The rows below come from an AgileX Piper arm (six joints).
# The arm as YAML. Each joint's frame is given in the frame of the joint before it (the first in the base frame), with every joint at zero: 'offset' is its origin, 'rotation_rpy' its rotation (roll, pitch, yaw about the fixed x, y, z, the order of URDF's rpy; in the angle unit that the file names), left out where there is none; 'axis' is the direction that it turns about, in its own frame. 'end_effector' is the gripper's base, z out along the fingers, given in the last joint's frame.
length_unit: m
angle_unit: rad
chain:
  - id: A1
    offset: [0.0, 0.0, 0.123]
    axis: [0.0, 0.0, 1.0]
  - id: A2
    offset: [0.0, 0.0, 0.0]
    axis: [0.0, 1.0, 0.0]
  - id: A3
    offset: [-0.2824, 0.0, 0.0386]
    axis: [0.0, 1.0, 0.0]
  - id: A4
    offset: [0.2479, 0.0, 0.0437]
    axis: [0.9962, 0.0, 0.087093]
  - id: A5
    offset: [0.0, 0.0, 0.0]
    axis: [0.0, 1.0, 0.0]
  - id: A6
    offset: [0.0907, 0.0, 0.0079]
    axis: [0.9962, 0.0, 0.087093]
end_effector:
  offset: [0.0, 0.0, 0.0]
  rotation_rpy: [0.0, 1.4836, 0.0]
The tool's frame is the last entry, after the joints.
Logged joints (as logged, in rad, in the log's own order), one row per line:
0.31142, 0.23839, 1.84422, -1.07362, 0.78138, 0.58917
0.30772, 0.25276, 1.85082, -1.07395, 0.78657, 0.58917
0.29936, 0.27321, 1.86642, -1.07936, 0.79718, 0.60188
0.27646, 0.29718, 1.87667, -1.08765, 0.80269, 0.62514
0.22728, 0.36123, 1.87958, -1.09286, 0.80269, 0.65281
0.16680, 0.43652, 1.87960, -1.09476, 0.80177, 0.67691
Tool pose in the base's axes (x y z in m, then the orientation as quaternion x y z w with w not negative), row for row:
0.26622, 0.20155, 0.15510, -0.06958, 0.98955, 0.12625, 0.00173
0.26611, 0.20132, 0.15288, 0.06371, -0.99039, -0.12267, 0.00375
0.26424, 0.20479, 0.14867, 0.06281, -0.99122, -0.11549, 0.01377
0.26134, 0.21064, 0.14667, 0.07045, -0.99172, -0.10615, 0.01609
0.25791, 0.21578, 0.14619, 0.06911, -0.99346, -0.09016, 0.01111
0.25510, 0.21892, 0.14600, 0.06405, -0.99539, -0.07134, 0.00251
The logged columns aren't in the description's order. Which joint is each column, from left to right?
Columns, left to right: A4, A6, A2, A3, A5, A1.
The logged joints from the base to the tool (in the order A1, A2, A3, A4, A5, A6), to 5 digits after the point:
0.58917, 1.84422, -1.07362, 0.31142, 0.78138, 0.23839
0.58917, 1.85082, -1.07395, 0.30772, 0.78657, 0.25276
0.60188, 1.86642, -1.07936, 0.29936, 0.79718, 0.27321
0.62514, 1.87667, -1.08765, 0.27646, 0.80269, 0.29718
0.65281, 1.87958, -1.09286, 0.22728, 0.80269, 0.36123
0.67691, 1.87960, -1.09476, 0.16680, 0.80177, 0.43652

